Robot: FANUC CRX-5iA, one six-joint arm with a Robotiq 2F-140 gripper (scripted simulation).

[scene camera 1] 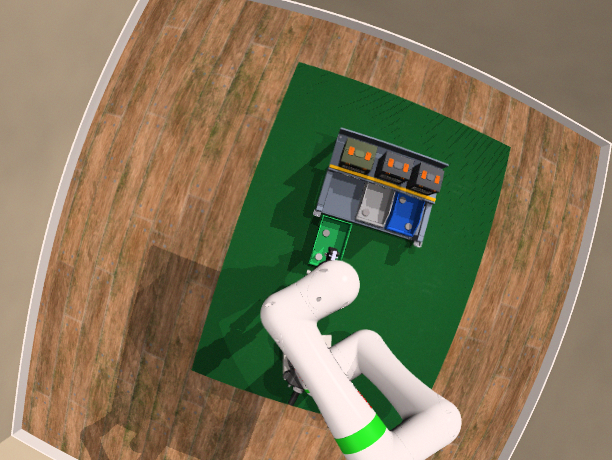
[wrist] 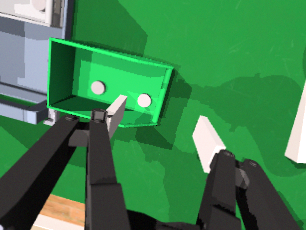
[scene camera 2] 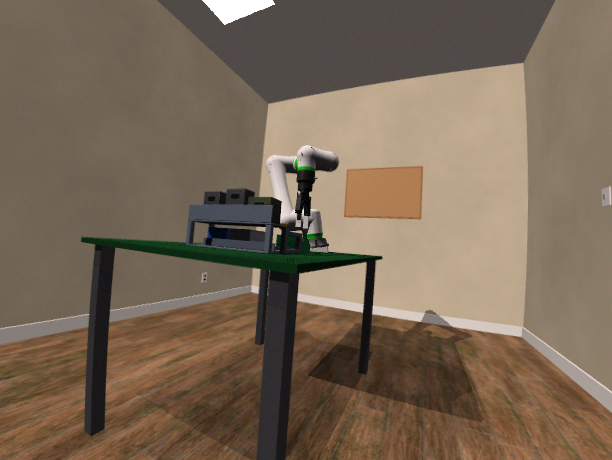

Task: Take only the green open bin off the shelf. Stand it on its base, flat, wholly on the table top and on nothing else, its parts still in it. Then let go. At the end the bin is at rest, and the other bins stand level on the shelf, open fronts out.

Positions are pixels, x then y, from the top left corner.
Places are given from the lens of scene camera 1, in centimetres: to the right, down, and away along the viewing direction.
green open bin (scene camera 1: 339, 230): 12, 0, 133
blue bin (scene camera 1: 411, 211): 38, -7, 133
